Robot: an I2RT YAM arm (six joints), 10 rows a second.
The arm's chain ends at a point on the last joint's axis. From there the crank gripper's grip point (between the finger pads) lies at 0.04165 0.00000 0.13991 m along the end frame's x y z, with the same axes.
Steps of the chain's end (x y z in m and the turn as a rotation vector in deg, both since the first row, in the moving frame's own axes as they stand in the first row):
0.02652, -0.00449, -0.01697, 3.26, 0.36, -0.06
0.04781, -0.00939, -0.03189, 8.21, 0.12, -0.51
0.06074, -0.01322, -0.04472, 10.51, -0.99, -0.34
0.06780, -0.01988, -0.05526, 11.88, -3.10, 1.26
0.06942, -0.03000, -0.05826, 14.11, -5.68, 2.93
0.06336, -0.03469, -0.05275, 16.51, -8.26, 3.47
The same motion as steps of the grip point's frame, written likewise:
0.02739, -0.01248, -0.01746, 3.26, 0.36, -0.06
0.04801, -0.02973, -0.03344, 8.21, 0.12, -0.51
0.05825, -0.03904, -0.04640, 10.51, -0.99, -0.34
0.06054, -0.04807, -0.05613, 11.88, -3.10, 1.26
0.05634, -0.06279, -0.05882, 14.11, -5.68, 2.93
0.04425, -0.07327, -0.05369, 16.51, -8.26, 3.47

